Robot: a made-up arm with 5 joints. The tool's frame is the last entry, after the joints. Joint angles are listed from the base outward. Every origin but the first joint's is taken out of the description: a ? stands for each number. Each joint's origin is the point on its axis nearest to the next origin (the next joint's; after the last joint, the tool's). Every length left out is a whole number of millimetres.
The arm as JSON. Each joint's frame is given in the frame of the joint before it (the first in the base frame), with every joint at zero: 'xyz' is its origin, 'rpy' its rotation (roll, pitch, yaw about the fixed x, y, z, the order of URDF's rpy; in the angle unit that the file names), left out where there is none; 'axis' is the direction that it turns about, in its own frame. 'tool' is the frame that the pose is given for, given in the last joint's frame.
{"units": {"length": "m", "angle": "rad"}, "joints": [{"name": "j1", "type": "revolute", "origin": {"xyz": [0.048, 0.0, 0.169], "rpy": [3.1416, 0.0, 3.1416]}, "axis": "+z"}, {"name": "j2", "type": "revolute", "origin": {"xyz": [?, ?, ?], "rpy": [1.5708, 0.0, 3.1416]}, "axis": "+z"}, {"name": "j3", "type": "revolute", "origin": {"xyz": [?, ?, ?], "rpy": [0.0, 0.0, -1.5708]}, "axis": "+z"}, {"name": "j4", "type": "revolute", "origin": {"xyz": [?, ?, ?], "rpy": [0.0, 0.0, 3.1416]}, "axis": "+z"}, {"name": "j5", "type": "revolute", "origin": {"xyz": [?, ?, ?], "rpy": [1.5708, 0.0, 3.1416]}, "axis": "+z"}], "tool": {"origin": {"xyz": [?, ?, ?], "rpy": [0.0, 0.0, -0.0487]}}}
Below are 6 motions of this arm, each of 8 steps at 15 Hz.
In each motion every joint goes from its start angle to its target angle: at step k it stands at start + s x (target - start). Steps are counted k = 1, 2, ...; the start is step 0. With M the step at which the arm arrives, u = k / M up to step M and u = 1 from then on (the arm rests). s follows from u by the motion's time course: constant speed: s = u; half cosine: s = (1 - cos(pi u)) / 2; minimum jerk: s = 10 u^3 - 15 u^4 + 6 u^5.
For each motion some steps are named. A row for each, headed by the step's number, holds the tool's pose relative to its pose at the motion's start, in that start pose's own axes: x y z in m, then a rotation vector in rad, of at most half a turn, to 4 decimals.
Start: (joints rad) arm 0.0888 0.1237 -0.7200 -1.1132 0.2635
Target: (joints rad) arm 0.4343 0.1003 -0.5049 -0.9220 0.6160
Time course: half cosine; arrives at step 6
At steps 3, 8:
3: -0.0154 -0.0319 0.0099 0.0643 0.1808 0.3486
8: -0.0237 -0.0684 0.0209 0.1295 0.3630 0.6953

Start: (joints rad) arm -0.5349 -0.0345 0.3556 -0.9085 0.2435
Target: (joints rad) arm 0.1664 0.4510 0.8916 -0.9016 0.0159
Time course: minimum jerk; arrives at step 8
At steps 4, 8:
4: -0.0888 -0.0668 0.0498 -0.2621 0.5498 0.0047
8: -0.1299 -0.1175 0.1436 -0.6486 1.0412 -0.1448

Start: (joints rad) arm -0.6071 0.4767 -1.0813 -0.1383 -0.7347
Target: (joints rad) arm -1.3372 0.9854 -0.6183 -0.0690 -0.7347
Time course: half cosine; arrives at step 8
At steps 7, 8:
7: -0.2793 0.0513 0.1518 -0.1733 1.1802 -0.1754
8: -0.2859 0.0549 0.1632 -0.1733 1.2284 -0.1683

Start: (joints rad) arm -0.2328 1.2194 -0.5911 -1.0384 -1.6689
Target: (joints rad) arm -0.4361 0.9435 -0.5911 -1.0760 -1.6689
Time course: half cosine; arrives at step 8
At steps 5, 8:
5: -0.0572 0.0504 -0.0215 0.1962 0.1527 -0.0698
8: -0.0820 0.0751 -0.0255 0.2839 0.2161 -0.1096

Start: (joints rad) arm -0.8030 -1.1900 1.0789 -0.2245 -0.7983
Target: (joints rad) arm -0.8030 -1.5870 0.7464 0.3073 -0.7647
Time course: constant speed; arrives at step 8
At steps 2, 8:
2: 0.0091 0.0103 0.0117 0.0369 -0.0329 0.0084
8: 0.0297 0.0336 0.0642 0.1459 -0.1334 0.0335

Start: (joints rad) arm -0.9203 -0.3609 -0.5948 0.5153 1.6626
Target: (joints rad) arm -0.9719 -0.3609 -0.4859 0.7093 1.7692
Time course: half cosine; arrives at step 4
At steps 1, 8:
1: 0.0011 0.0037 -0.0010 0.0439 -0.0092 0.0125
8: 0.0081 0.0254 -0.0044 0.2967 -0.0786 0.0910

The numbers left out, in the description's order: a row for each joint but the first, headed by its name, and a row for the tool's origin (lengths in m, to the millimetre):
j2: -0.033 -0.006 0.0
j3: 0.042 -0.17 0.0
j4: 0.005 0.122 0.0
j5: 0.0 -0.047 0.0
tool: 0.0 0.0 0.0

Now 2 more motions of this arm.
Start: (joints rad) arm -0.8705 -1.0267 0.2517 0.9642 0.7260
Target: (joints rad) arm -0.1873 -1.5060 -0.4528 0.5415 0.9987
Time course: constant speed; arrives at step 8
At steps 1, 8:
1: 0.0060 -0.0068 0.0231 -0.1939 -0.0997 0.0264
8: 0.0495 0.1057 0.1786 -1.5643 -0.6128 0.6437

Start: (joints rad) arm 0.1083 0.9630 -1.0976 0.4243 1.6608
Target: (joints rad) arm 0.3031 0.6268 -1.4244 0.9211 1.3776
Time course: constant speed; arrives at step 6
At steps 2, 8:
2: -0.0241 -0.0388 0.0286 -0.0558 0.0624 -0.1112
8: -0.0611 -0.0988 0.1069 -0.1847 0.1741 -0.3217

